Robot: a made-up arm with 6 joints.
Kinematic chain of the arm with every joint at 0, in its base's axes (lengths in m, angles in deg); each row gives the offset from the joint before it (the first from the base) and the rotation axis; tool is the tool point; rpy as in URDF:
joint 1: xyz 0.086 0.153 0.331 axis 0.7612 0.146 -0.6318
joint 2: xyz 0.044 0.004 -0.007 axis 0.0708 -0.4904 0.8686
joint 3: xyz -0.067 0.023 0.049 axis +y
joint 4: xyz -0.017 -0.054 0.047 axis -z
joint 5: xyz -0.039 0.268 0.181 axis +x
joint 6: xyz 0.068 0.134 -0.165 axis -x
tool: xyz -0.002 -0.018 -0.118 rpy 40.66 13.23 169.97
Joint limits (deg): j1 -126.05..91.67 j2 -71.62..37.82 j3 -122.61..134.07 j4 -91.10..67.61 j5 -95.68..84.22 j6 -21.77..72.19
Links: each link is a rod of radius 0.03 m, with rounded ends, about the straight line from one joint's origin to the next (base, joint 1, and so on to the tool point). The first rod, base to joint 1, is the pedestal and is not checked.
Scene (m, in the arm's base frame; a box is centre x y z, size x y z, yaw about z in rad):
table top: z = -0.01
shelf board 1: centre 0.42 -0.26 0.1 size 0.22 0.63 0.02 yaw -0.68
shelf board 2: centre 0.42 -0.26 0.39 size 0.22 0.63 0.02 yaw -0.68
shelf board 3: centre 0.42 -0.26 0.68 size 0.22 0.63 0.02 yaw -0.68
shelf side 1: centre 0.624 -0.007 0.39 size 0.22 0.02 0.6 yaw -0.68
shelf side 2: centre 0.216 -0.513 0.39 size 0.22 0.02 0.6 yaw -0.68
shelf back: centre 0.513 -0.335 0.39 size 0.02 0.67 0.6 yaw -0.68
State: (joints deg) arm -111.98 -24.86 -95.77 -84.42 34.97 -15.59
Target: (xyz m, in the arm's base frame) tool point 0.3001 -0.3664 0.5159
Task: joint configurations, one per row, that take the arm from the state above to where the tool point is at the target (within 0.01 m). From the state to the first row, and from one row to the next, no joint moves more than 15 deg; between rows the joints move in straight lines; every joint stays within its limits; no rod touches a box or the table.
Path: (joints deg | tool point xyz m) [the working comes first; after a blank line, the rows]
Joints at the target: -126.05 -14.65 -71.34 -91.10 46.95 -19.28
Straight joint move there: touches shelf board 2.

1: -108.99 -28.33 -90.37 -85.06 21.92 -8.82 | 0.3396 -0.2240 0.2337
2: -105.99 -31.79 -84.98 -85.71 8.87 -2.06 | 0.2823 -0.1778 0.2342
3: -103.00 -35.26 -79.58 -86.35 -4.18 4.71 | 0.2208 -0.1259 0.2387
4: -110.68 -27.20 -65.81 -87.93 0.61 4.68 | 0.1933 -0.1873 0.2987
5: -118.37 -19.14 -52.03 -89.52 5.41 4.64 | 0.1654 -0.2282 0.3945
6: -126.05 -11.09 -38.25 -91.10 10.20 4.61 | 0.1351 -0.2329 0.5159
7: -126.05 -12.28 -49.28 -91.10 22.45 -3.35 | 0.1905 -0.2880 0.5213
8: -126.05 -13.47 -60.31 -91.10 34.70 -11.31 | 0.2461 -0.3330 0.5211
9: -126.05 -14.65 -71.34 -91.10 46.95 -19.28 | 0.3001 -0.3664 0.5159

